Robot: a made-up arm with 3 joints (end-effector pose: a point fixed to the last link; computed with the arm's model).
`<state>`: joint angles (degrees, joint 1 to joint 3).
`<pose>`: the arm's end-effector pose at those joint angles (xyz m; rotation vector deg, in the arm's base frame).
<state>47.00 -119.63 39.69</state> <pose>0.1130 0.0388 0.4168 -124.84 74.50 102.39</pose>
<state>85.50 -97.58 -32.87</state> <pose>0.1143 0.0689 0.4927 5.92 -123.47 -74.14</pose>
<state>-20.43 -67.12 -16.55</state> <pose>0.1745 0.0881 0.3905 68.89 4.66 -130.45</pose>
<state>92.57 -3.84 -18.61</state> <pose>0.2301 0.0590 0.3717 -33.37 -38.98 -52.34</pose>
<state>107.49 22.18 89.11</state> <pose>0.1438 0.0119 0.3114 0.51 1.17 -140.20</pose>
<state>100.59 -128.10 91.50</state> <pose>0.1383 0.0621 0.4745 134.68 -42.73 -22.78</pose>
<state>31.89 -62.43 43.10</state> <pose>0.1919 0.0822 0.3793 95.38 -4.14 -120.74</pose>
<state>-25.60 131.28 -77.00</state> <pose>0.0218 0.2290 0.5075 67.17 -10.18 96.92</pose>
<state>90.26 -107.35 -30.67</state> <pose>0.0947 0.0715 0.4926 13.08 -133.85 -71.13</pose>
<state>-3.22 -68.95 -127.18</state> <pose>0.1986 0.0883 0.4704 -35.86 -62.55 -61.79</pose>
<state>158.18 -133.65 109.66</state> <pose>0.1371 0.1180 0.4838 84.34 -19.28 3.12</pose>
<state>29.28 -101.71 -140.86</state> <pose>0.1533 0.0840 0.4876 -91.12 -75.39 -63.33</pose>
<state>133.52 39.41 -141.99</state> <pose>0.1531 0.0096 0.2985 -78.88 7.98 97.89</pose>
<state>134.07 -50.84 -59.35</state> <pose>0.2057 0.1112 0.4623 -75.21 -107.02 -1.17</pose>
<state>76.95 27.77 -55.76</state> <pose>0.2179 0.1223 0.3085 -38.44 -17.55 -7.19</pose>
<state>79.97 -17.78 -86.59</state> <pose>0.2377 0.1240 0.3926 -55.37 -65.25 -3.13</pose>
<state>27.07 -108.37 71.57</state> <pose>0.1547 0.0635 0.3976 -135.31 18.53 84.84</pose>
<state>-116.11 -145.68 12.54</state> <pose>0.0518 0.1611 0.4573 11.68 -64.00 92.02</pose>
